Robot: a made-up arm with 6 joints. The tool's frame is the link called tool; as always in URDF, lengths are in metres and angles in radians. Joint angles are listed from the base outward.
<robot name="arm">
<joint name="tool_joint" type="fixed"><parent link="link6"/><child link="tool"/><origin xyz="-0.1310 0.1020 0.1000" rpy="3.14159 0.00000 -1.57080"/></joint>
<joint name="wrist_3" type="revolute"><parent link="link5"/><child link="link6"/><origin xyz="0.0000 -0.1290 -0.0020"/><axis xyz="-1 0 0"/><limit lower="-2.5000" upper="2.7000"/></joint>
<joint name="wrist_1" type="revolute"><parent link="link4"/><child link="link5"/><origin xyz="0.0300 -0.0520 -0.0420"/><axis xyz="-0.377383 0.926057 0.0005"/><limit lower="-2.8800" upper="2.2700"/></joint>
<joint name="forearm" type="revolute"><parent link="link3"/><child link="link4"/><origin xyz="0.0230 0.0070 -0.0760"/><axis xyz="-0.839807 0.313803 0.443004"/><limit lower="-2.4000" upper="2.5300"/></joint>
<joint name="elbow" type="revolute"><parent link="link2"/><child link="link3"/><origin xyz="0.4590 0.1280 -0.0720"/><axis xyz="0 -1 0"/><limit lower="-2.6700" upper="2.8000"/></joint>
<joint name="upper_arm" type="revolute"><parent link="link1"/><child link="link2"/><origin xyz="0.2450 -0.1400 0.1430"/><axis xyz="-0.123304 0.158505 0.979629"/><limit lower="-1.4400" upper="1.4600"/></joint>
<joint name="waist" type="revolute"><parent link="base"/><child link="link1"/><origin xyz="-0.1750 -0.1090 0.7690"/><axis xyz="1 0 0"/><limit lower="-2.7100" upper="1.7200"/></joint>
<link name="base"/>
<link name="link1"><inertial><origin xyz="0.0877 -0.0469 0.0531"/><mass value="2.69"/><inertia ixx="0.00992" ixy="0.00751" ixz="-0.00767" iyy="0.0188" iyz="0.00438" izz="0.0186"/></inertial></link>
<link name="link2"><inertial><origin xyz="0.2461 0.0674 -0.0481"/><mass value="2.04"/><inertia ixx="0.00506" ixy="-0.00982" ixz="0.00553" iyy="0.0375" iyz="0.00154" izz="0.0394"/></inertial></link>
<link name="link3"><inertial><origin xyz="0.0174 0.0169 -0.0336"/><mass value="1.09"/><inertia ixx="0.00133" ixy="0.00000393" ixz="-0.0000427" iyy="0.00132" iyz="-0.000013" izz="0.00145"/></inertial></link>
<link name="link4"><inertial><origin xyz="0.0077 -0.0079 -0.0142"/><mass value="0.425"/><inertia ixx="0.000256" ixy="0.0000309" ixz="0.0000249" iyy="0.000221" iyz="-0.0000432" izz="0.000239"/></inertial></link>
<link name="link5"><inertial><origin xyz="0.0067 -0.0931 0.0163"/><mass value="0.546"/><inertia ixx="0.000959" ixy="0" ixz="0" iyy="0.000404" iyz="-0.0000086" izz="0.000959"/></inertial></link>
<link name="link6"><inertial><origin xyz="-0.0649 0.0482 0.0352"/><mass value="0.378"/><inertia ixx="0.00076" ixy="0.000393" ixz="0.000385" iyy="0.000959" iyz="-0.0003" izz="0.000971"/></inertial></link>
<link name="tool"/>
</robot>
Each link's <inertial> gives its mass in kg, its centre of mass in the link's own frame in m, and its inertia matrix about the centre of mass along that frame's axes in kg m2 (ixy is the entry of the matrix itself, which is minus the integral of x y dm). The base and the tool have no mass. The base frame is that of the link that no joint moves.
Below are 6 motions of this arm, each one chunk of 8 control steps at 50 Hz.
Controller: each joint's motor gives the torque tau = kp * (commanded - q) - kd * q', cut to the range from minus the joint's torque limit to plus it. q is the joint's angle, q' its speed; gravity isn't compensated. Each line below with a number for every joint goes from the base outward.
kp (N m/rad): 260 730 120 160 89 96
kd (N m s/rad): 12 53 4.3 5.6 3.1 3.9
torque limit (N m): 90 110 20 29 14 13
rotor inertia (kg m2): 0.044 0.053 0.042 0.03 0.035 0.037
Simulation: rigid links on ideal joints. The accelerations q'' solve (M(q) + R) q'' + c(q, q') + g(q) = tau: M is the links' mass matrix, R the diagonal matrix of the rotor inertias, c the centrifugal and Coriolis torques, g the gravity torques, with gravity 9.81 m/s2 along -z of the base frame. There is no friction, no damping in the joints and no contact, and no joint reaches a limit. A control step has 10 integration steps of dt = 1/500 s. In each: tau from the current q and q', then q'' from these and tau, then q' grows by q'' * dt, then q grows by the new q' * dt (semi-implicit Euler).
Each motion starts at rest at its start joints. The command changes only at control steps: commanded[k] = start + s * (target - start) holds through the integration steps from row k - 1 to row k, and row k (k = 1, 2, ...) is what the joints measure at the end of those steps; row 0 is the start. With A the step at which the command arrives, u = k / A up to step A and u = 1 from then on. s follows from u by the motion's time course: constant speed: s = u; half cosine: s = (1 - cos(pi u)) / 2; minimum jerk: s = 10 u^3 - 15 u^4 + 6 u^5; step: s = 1 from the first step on.
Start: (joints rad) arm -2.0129 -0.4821 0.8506 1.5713 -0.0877 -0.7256
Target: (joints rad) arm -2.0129 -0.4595 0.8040 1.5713 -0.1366 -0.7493
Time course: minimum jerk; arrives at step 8
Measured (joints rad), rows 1 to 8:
1: -2.0173 -0.4802 0.8504 1.5711 -0.0880 -0.7258
2: -2.0267 -0.4766 0.8503 1.5725 -0.0888 -0.7267
3: -2.0376 -0.4721 0.8490 1.5747 -0.0914 -0.7290
4: -2.0474 -0.4670 0.8451 1.5766 -0.0972 -0.7326
5: -2.0549 -0.4616 0.8385 1.5779 -0.1054 -0.7371
6: -2.0596 -0.4563 0.8303 1.5788 -0.1144 -0.7417
7: -2.0617 -0.4517 0.8227 1.5792 -0.1219 -0.7455
8: -2.0620 -0.4480 0.8171 1.5793 -0.1267 -0.7479

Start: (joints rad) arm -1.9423 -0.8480 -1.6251 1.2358 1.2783 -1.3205
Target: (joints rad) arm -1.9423 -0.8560 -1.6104 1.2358 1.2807 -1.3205
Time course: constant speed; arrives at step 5
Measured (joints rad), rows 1 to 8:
1: -1.9455 -0.8461 -1.6262 1.2369 1.2794 -1.3203
2: -1.9528 -0.8433 -1.6281 1.2392 1.2817 -1.3198
3: -1.9620 -0.8413 -1.6291 1.2408 1.2836 -1.3192
4: -1.9711 -0.8400 -1.6289 1.2416 1.2847 -1.3187
5: -1.9790 -0.8395 -1.6274 1.2418 1.2850 -1.3184
6: -1.9848 -0.8394 -1.6257 1.2416 1.2847 -1.3183
7: -1.9885 -0.8394 -1.6245 1.2413 1.2842 -1.3184
8: -1.9902 -0.8394 -1.6237 1.2411 1.2839 -1.3184

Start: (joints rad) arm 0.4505 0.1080 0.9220 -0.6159 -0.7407 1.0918
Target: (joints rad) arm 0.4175 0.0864 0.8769 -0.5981 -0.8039 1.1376
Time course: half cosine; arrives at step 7
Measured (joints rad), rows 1 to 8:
1: 0.4530 0.1072 0.9172 -0.6155 -0.7413 1.0925
2: 0.4545 0.1054 0.9082 -0.6142 -0.7443 1.0949
3: 0.4533 0.1029 0.8979 -0.6119 -0.7511 1.0999
4: 0.4497 0.0998 0.8874 -0.6087 -0.7615 1.1071
5: 0.4448 0.0964 0.8774 -0.6052 -0.7735 1.1155
6: 0.4398 0.0928 0.8688 -0.6019 -0.7849 1.1236
7: 0.4359 0.0897 0.8626 -0.5995 -0.7931 1.1297
8: 0.4335 0.0871 0.8593 -0.5980 -0.7976 1.1335

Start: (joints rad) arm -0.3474 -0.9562 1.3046 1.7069 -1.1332 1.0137
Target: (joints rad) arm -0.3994 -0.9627 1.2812 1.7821 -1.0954 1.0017
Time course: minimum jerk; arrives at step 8
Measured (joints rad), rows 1 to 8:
1: -0.3440 -0.9549 1.3058 1.7076 -1.1322 1.0134
2: -0.3365 -0.9531 1.3052 1.7104 -1.1298 1.0125
3: -0.3275 -0.9521 1.3012 1.7167 -1.1260 1.0112
4: -0.3189 -0.9521 1.2944 1.7270 -1.1204 1.0093
5: -0.3125 -0.9528 1.2862 1.7400 -1.1134 1.0070
6: -0.3093 -0.9539 1.2786 1.7531 -1.1063 1.0046
7: -0.3093 -0.9549 1.2730 1.7638 -1.1005 1.0027
8: -0.3121 -0.9557 1.2702 1.7706 -1.0967 1.0014

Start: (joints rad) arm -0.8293 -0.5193 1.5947 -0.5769 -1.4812 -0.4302
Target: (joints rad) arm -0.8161 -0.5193 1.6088 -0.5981 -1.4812 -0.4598
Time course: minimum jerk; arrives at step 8
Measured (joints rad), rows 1 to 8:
1: -0.8274 -0.5168 1.5941 -0.5765 -1.4808 -0.4302
2: -0.8242 -0.5129 1.5912 -0.5781 -1.4798 -0.4308
3: -0.8205 -0.5091 1.5880 -0.5812 -1.4787 -0.4329
4: -0.8165 -0.5060 1.5864 -0.5853 -1.4777 -0.4368
5: -0.8124 -0.5038 1.5867 -0.5897 -1.4771 -0.4420
6: -0.8086 -0.5022 1.5882 -0.5938 -1.4768 -0.4474
7: -0.8056 -0.5012 1.5900 -0.5969 -1.4768 -0.4521
8: -0.8034 -0.5006 1.5915 -0.5987 -1.4769 -0.4552

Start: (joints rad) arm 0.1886 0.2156 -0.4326 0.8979 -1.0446 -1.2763
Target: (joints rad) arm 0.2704 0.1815 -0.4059 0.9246 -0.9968 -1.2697
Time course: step
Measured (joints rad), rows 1 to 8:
1: 0.2117 0.2114 -0.4283 0.9056 -1.0319 -1.2742
2: 0.2373 0.2045 -0.4207 0.9134 -1.0172 -1.2724
3: 0.2542 0.1980 -0.4149 0.9174 -1.0087 -1.2716
4: 0.2643 0.1928 -0.4119 0.9190 -1.0051 -1.2713
5: 0.2704 0.1890 -0.4109 0.9194 -1.0041 -1.2711
6: 0.2740 0.1863 -0.4110 0.9193 -1.0041 -1.2710
7: 0.2761 0.1844 -0.4113 0.9192 -1.0042 -1.2710
8: 0.2773 0.1830 -0.4116 0.9192 -1.0043 -1.2709

